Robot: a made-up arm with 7 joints. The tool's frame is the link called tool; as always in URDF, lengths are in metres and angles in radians.
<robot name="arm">
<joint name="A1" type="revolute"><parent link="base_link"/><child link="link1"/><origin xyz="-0.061 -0.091 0.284" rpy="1.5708 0 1.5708"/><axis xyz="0 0 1"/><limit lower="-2.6" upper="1.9" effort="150" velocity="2.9"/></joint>
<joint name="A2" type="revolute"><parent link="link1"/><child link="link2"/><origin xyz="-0.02 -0.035 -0.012" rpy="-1.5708 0 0"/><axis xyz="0 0 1"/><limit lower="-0.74" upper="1.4" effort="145" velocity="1.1"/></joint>
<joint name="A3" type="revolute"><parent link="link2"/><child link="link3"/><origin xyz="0.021 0.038 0.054" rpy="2.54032 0.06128 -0.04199"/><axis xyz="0 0 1"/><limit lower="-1.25" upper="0.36" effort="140" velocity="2.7"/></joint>
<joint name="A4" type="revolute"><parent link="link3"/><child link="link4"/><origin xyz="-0.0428 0.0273 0.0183" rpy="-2.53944 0.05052 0.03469"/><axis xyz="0 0 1"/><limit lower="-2.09" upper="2.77" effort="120" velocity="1.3"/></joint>
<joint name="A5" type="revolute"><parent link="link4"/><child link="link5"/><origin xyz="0.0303 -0.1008 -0.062" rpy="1.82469 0.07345 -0.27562"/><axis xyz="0 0 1"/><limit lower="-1.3" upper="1.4" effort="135" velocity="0.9"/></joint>
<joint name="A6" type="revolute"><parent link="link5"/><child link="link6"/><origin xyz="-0.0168 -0.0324 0.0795" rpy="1.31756 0.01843 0.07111"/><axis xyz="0 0 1"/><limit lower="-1.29" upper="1.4" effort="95" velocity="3.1"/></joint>
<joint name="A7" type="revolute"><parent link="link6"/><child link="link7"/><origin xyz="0.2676 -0.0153 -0.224" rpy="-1.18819 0.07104 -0.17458"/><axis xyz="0 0 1"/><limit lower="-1.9" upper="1.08" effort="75" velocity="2.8"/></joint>
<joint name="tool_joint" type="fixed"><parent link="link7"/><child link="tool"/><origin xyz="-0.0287 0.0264 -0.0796" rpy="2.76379 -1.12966 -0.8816"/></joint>
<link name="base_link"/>
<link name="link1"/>
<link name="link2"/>
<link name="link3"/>
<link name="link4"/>
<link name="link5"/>
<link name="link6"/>
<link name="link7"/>
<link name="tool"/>
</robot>
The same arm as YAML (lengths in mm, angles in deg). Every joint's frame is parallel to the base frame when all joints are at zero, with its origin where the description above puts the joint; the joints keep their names.
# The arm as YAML. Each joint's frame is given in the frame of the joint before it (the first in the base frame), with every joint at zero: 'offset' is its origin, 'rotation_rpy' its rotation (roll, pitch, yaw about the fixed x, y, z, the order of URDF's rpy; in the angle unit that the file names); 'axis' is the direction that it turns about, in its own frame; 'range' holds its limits. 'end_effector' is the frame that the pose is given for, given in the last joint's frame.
length_unit: mm
angle_unit: deg
chain:
  - id: A1
    offset: [-61.0, -91.0, 284.0]
    rotation_rpy: [0.0, 0.0, 0.0]
    axis: "+x"
    range: [-148.97, 108.86]
  - id: A2
    offset: [-12.0, -20.0, -35.0]
    rotation_rpy: [0.0, 0.0, 0.0]
    axis: "+z"
    range: [-42.4, 80.21]
  - id: A3
    offset: [-38.0, 21.0, 54.0]
    rotation_rpy: [0.0, 0.0, 0.0]
    axis: [0.563077, -0.074197, -0.823067]
    range: [-71.62, 20.63]
  - id: A4
    offset: [31.0, -44.0, 3.0]
    rotation_rpy: [0.0, 0.0, 0.0]
    axis: "+z"
    range: [-119.75, 158.71]
  - id: A5
    offset: [102.0, 26.0, -62.0]
    rotation_rpy: [0.0, 0.0, 0.0]
    axis: [0.913776, -0.319792, -0.250493]
    range: [-74.48, 80.21]
  - id: A6
    offset: [59.0, -41.0, -50.0]
    rotation_rpy: [0.0, 0.0, 0.0]
    axis: "-z"
    range: [-73.91, 80.21]
  - id: A7
    offset: [69.0, 259.0, 224.0]
    rotation_rpy: [0.0, 0.0, 0.0]
    axis: [0.921999, -0.106, -0.3724]
    range: [-108.86, 61.88]
end_effector:
  offset: [-68.0, -23.0, 52.0]
  rotation_rpy: [-146.38, 38.49, 15.66]

